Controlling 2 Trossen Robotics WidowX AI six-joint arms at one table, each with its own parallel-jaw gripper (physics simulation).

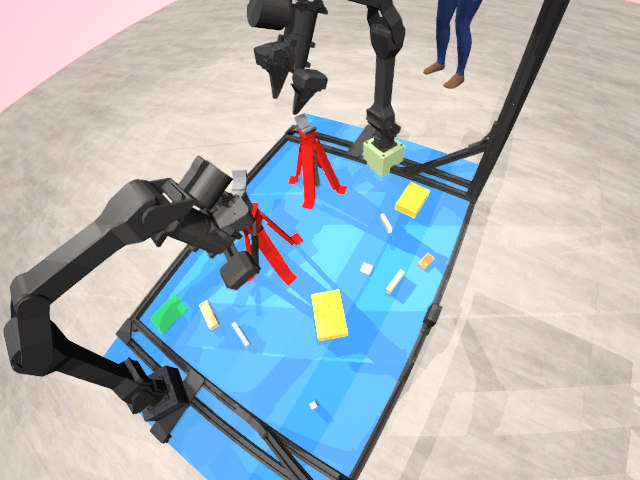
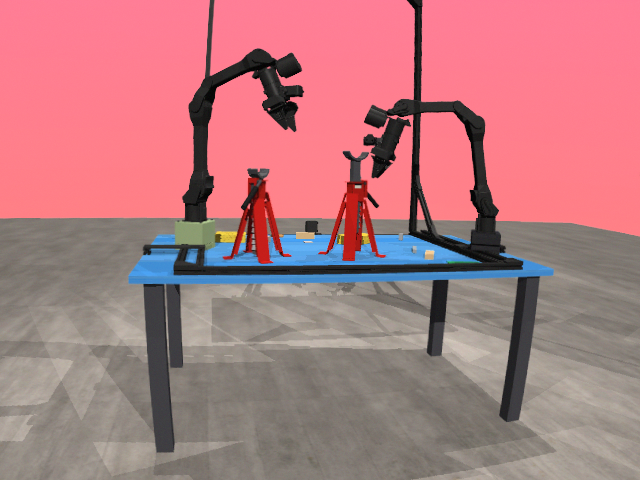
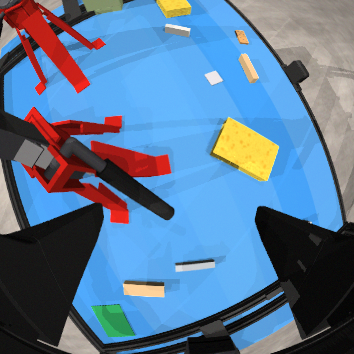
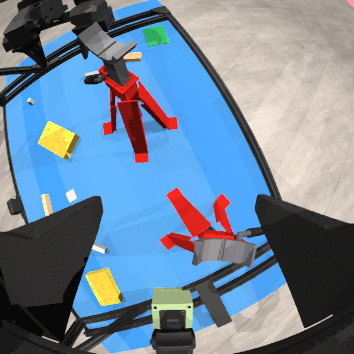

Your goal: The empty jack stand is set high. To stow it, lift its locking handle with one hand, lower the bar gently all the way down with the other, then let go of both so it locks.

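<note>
The high jack stand is red and upright. Its grey bar rises well above the body, with a curved saddle on top. The locking handle slopes down from the body. My left gripper is open and empty, above the handle and beside the bar. My right gripper is open and empty, higher up near the other stand and away from the high stand's saddle.
A second red jack stand stands near the right arm with its saddle low. Yellow sponges, a green piece and several small blocks lie on the blue table. Black rails edge it.
</note>
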